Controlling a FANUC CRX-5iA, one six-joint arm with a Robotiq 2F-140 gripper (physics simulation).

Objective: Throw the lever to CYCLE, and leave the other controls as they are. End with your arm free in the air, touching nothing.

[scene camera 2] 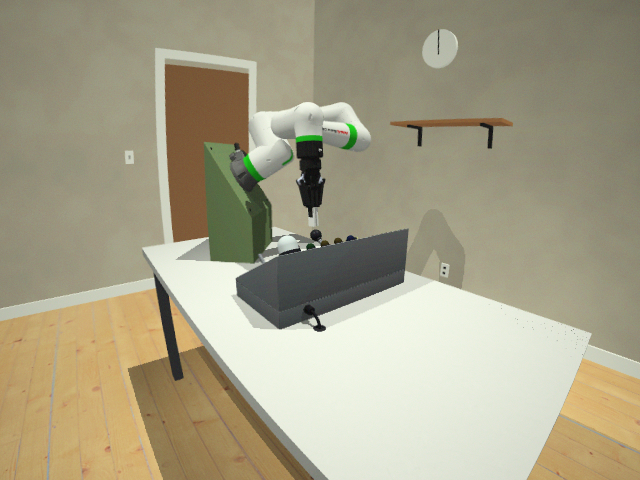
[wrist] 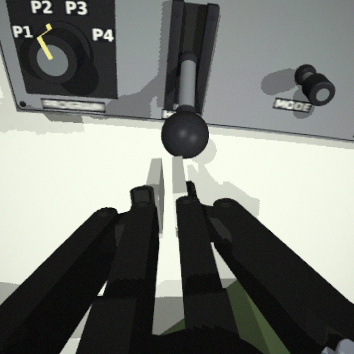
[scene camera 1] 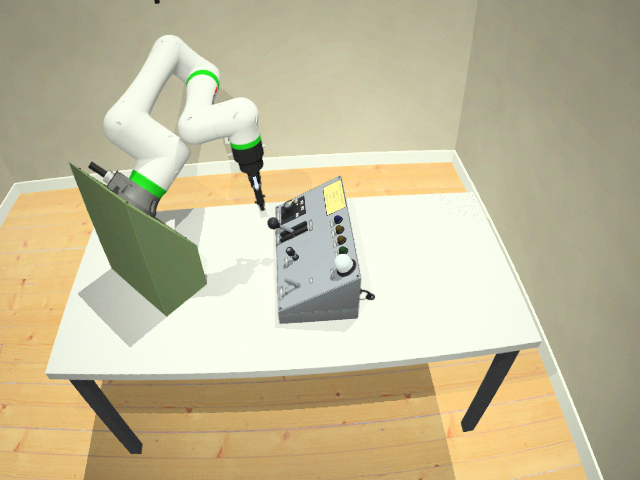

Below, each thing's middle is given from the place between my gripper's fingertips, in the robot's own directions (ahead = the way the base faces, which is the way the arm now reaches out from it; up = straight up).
My hand is 120 mm to the right of the program dial (wrist: pixel 60 50), 70 mm short of it and 60 mm above it. From my hand the other things lie so: grey control box (scene camera 2: pixel 295 286) (180 mm ahead, 70 mm below, 40 mm to the right); black toggle (wrist: pixel 316 87) (110 mm to the right, 110 mm ahead, 60 mm below).
